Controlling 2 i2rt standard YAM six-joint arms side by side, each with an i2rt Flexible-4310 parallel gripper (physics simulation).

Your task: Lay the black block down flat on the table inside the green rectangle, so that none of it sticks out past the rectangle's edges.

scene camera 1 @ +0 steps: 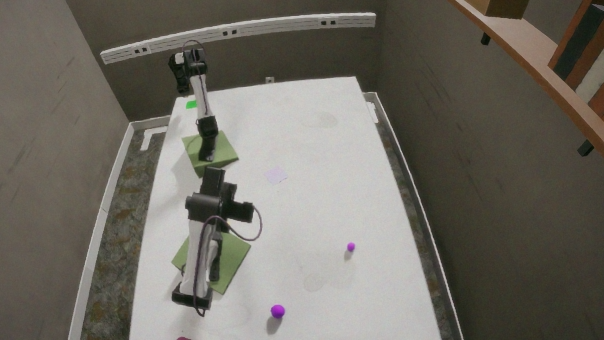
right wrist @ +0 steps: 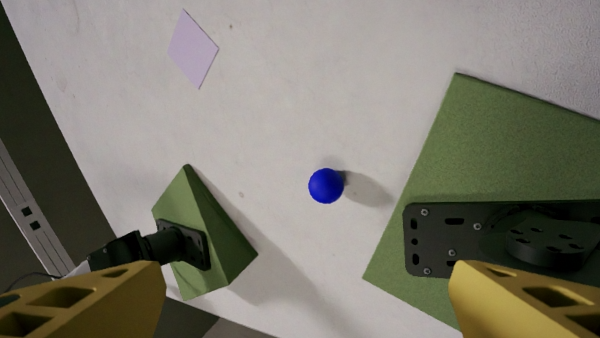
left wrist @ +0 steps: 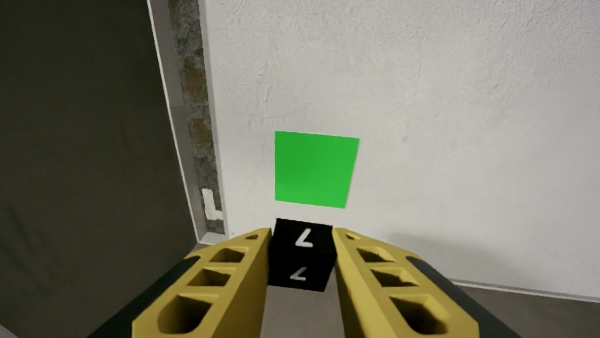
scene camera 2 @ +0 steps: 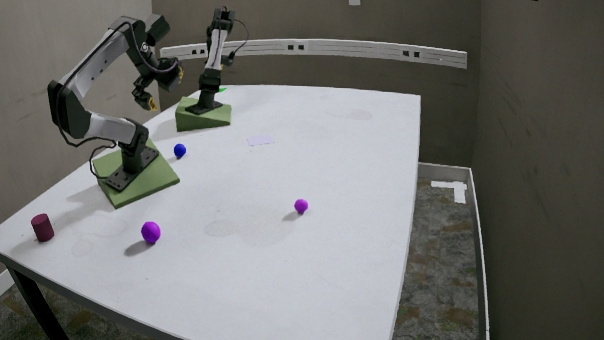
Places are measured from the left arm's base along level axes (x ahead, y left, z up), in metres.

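Where they show: left gripper, fingertip midpoint: [scene camera 1: 188, 94] [left wrist: 302, 235]; right gripper, fingertip midpoint: [right wrist: 307, 277] [scene camera 2: 167, 96]; left arm's base at its link origin: [scene camera 1: 208, 147] [right wrist: 182, 241] [scene camera 2: 204, 107]; right arm's base at its link origin: [right wrist: 521, 240] [scene camera 2: 132, 168].
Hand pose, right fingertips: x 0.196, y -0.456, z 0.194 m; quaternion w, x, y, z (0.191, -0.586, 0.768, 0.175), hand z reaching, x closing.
Things, the pixels of their centre, and the offset from my right fingertips. "pt": a spot on its surface instead.
- green rectangle at a spot on its surface: [left wrist: 316, 169] [scene camera 2: 218, 90] [scene camera 1: 192, 104] pt 0.379 m back, 0.857 m left, 0.241 m down
- black block at the middle of its body: [left wrist: 300, 254] 0.399 m back, 0.861 m left, 0.164 m down
- blue ball at the middle of its body: [right wrist: 326, 186] [scene camera 2: 179, 150] 0.082 m back, 0.123 m left, 0.220 m down
- pale purple square at a spot on its surface: [right wrist: 193, 49] [scene camera 1: 276, 176] pt 0.120 m ahead, 0.295 m left, 0.241 m down
- dark red cylinder at the middle of its body: [scene camera 2: 42, 227] 0.197 m back, 0.414 m right, 0.214 m down
The green rectangle [left wrist: 316, 169] [scene camera 1: 191, 104] [scene camera 2: 222, 90] lies on the table; the left arm partly hides it in both scene views. My left gripper [left wrist: 302, 235] is shut on the black block [left wrist: 300, 257], which has white marks on its faces. In the left wrist view the block is just below the rectangle's lower edge and the whole rectangle shows beyond the fingertips. The block hangs in the air; its height is hard to tell. It does not show in the scene views. My right gripper [right wrist: 307, 277] [scene camera 2: 166, 89] is open and empty, raised above the table.
A blue ball [right wrist: 326, 185] [scene camera 2: 180, 150] lies near the right arm's green base [scene camera 2: 150, 187]. A pale purple square [scene camera 1: 276, 175] [right wrist: 193, 49] lies mid-table. Two purple balls [scene camera 1: 277, 311] [scene camera 1: 351, 247] and a dark red cylinder [scene camera 2: 42, 227] stand farther off.
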